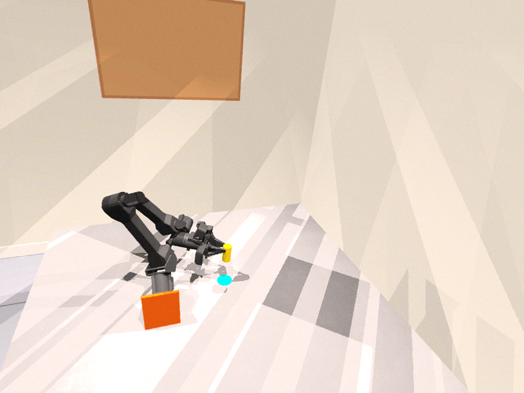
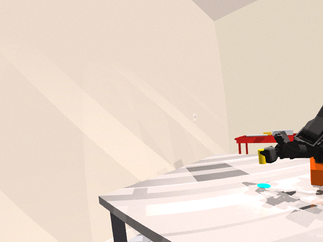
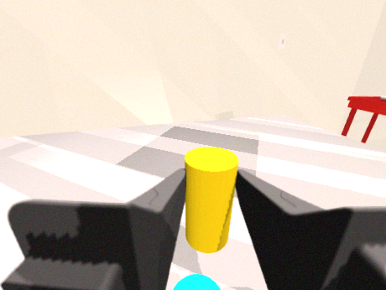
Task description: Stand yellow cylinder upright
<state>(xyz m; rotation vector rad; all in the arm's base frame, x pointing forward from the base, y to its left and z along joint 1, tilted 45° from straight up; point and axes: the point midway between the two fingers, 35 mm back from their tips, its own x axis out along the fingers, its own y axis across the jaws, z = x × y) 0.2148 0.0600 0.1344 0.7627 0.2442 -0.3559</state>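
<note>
Now: the cyan circle 160 mm below my gripper tip. The rest, counted from my gripper tip: yellow cylinder: 20 mm below.
</note>
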